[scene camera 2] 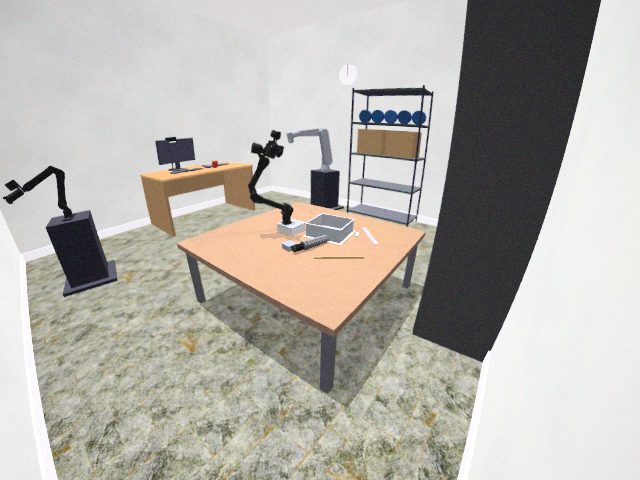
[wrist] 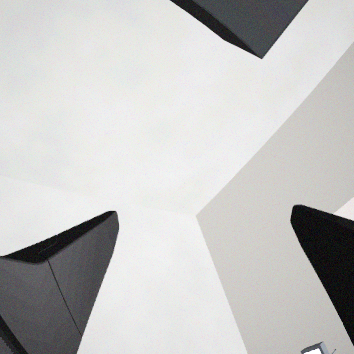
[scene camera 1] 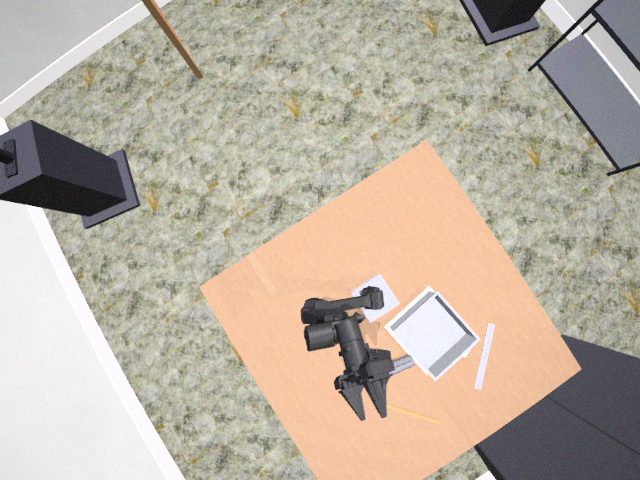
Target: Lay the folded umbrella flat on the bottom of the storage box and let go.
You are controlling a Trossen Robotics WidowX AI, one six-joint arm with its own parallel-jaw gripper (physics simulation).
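Places are measured from the arm's base along level axes (x ahead, y right, z down), in millimetres.
Where they show: gripper, fingertip midpoint: (scene camera 2: 278, 138) (wrist: 206, 217) (scene camera 1: 373, 419); arm's base at its link origin: (scene camera 2: 286, 223) (scene camera 1: 368, 295).
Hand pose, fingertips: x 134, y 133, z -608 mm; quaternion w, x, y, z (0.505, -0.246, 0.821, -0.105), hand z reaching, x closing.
Each offset is from my fingertips to the centre of the thing. Level surfaces: height alone.
The folded umbrella @[dx +208, dy -78, dz +636 mm] (scene camera 1: 403, 364) (scene camera 2: 315, 242), grey with a black end, lies on the table beside the storage box; in scene camera 1 the arm hides much of it. The storage box @[dx +121, dy -333, dz +616 mm] (scene camera 1: 454, 357) (scene camera 2: 321, 232) is open-topped and grey with a white rim, and its bottom shows bare in scene camera 1. My gripper (scene camera 1: 373, 417) (wrist: 206, 217) is open and empty. It is raised high above the table, apart from the umbrella and the box. In the wrist view the wall and ceiling show between the fingers, and the umbrella and box do not show.
The table @[dz +664 mm] (scene camera 1: 361, 222) (scene camera 2: 253, 260) also bears a white strip @[dx +328, dy -530, dz +664 mm] (scene camera 1: 484, 356) (scene camera 2: 370, 235) right of the box, a thin yellowish stick @[dx +427, dy -111, dz +659 mm] (scene camera 1: 413, 413) (scene camera 2: 338, 257), and a small pale block @[dx +130, dy +34, dz +647 mm] (scene camera 2: 287, 245) near the umbrella's black end. The arm's white base (scene camera 1: 390, 301) (scene camera 2: 291, 227) stands beside the box.
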